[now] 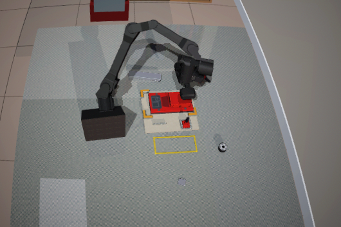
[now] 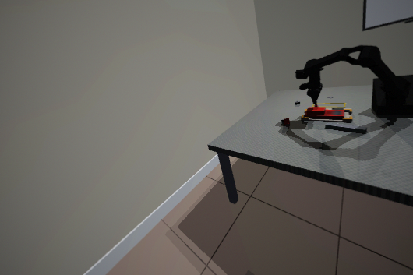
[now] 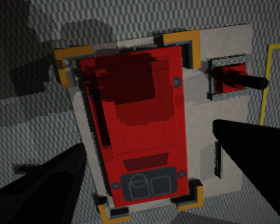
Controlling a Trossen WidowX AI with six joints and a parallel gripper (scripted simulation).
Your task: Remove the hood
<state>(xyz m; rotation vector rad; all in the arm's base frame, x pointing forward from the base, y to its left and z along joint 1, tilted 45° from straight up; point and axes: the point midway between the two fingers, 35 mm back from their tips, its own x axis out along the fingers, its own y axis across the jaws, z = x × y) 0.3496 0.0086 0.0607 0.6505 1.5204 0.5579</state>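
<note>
The red hood lies 60 mm below my gripper tip. The rest, counted from my gripper tip: grey flat bar 180 mm to the left, 130 mm behind, 90 mm below; then wheel 270 mm to the right, 140 mm ahead, 90 mm below.
</note>
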